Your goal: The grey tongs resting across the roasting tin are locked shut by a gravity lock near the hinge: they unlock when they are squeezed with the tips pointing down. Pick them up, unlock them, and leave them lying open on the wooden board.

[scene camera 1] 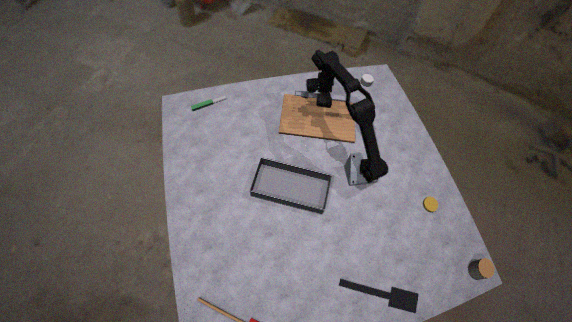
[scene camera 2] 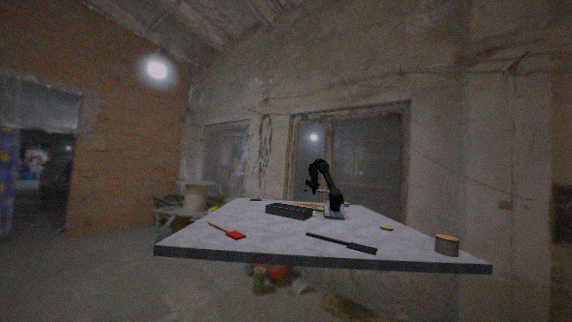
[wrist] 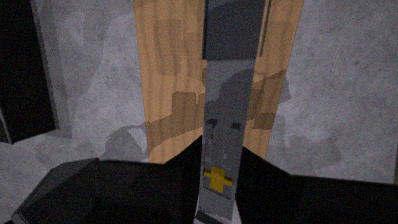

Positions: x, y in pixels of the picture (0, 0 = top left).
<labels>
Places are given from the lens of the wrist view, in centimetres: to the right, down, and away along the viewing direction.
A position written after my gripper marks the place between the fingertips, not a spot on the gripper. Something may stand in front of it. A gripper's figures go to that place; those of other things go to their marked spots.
my gripper point(wrist: 214, 140): 1, 3, 10
wooden board point(wrist: 173, 75): -4, -6, 19
</labels>
